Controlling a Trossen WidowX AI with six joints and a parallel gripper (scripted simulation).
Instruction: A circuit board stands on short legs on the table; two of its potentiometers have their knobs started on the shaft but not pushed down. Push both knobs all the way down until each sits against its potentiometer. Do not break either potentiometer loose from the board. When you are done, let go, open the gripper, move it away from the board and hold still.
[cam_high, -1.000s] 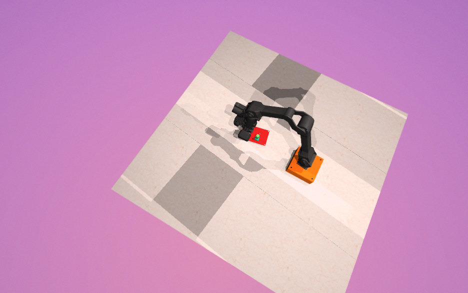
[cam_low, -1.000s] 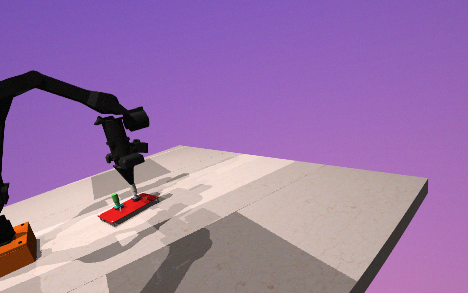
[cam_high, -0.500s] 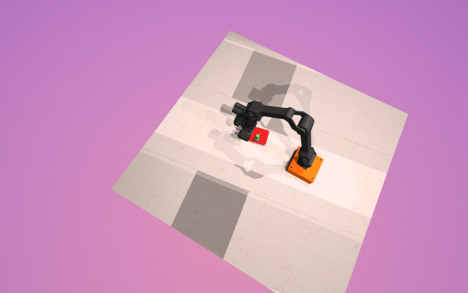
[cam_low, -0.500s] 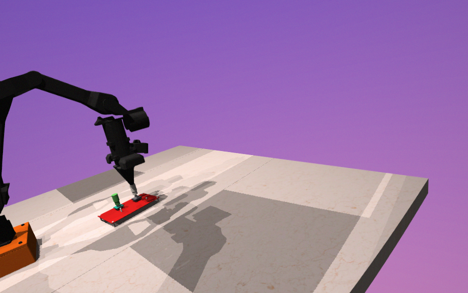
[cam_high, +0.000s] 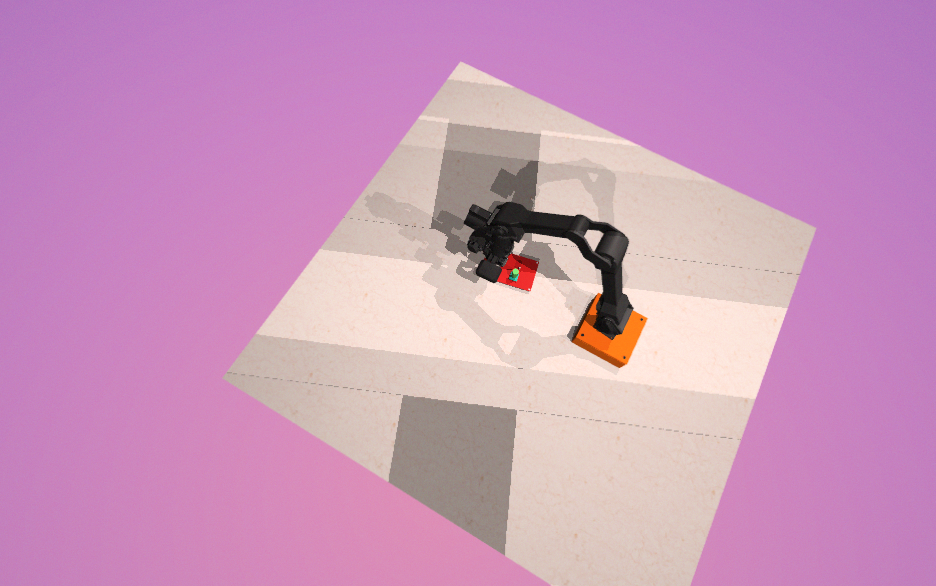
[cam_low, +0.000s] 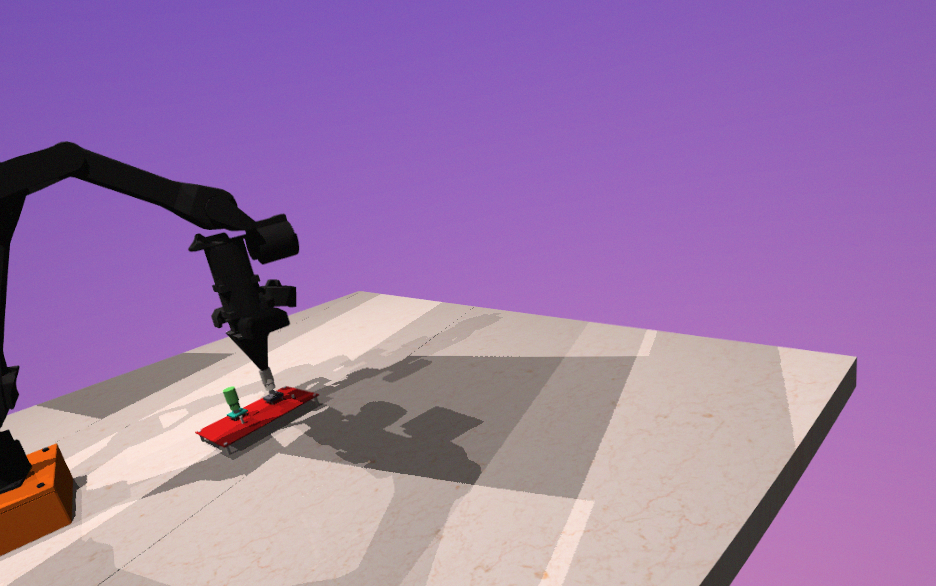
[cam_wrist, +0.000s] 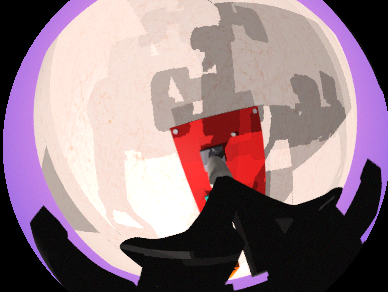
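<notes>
The grey knob is 10 mm below my gripper tip. Also, from my gripper tip: green knob 60 mm behind, 10 mm to the right, 30 mm below.
</notes>
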